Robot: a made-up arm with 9 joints. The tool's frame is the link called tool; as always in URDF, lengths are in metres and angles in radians.
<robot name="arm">
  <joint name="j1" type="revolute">
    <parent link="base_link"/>
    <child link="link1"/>
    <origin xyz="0 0 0.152" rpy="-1.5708 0 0"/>
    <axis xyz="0 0 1"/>
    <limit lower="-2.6" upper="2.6"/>
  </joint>
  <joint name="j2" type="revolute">
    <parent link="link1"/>
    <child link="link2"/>
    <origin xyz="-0.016 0.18 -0.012" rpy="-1.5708 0 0"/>
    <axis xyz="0 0 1"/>
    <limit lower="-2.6" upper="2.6"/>
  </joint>
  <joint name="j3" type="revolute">
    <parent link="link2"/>
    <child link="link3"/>
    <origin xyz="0.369 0.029 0.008" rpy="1.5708 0 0"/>
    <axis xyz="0 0 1"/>
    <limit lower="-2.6" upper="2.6"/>
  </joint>
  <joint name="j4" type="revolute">
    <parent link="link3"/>
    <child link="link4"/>
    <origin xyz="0.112 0.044 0.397" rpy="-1.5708 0 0"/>
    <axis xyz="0 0 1"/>
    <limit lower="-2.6" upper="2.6"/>
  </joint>
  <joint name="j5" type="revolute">
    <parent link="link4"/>
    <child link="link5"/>
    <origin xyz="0.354 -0.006 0.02" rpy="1.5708 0 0"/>
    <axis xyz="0 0 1"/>
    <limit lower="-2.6" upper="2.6"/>
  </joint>
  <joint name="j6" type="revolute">
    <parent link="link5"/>
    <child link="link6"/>
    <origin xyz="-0.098 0.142 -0.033" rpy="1.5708 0 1.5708"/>
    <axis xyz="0 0 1"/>
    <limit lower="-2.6" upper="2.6"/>
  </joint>
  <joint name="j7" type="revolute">
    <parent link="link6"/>
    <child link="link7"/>
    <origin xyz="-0.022 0.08 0.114" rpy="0 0 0"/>
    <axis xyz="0 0 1"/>
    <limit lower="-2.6" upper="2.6"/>
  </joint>
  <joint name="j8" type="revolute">
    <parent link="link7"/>
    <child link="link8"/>
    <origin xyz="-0.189 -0.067 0.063" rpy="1.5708 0 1.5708"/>
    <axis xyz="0 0 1"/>
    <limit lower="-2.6" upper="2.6"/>
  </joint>
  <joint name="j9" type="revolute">
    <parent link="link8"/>
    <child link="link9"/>
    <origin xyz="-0.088 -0.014 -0.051" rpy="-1.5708 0 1.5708"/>
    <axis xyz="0 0 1"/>
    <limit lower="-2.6" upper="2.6"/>
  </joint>
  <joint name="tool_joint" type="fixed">
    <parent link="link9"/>
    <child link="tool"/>
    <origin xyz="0.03 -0.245 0.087" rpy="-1.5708 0 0"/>
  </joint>
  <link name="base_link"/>
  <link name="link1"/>
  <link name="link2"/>
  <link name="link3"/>
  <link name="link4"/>
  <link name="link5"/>
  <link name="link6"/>
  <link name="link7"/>
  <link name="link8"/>
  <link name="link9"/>
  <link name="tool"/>
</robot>
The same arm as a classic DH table. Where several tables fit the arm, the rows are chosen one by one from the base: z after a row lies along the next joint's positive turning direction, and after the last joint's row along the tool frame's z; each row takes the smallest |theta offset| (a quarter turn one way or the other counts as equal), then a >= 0, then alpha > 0; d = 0 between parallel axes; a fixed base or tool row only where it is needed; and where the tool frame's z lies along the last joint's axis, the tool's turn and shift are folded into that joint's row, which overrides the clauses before.
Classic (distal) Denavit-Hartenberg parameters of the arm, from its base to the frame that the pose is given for. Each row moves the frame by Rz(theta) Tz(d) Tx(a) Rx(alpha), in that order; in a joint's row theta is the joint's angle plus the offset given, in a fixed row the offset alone. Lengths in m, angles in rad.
base (fixed): d 0.152  theta0 0  a 0  alpha -1.5708
j1: d -0.012  theta0 0  a -0.016  alpha -1.5708
j2: d 0.188  theta0 0  a 0.369  alpha 1.5708
j3: d 0.368  theta0 0  a 0.112  alpha -1.5708
j4: d 0.064  theta0 0  a 0.354  alpha 1.5708
j5: d -0.027  theta0 1.5708  a 0.142  alpha 1.5708
j6: d 0  theta0 -1.3024  a -0.083  alpha 0
j7: d 0.079  theta0 -0.2684  a 0.067  alpha -1.5708
j8: d -0.24  theta0 1.5708  a 0.014  alpha 1.5708
j9: d 0.175  theta0 0  a -0.03  alpha 1.5708
tool (fixed): d -0.245  theta0 3.1416  a 0  alpha 0
Joint limits (rad, base to tool): -2.6..2.6 -2.6..2.6 -2.6..2.6 -2.6..2.6 -2.6..2.6 -2.6..2.6 -2.6..2.6 -2.6..2.6 -2.6..2.6

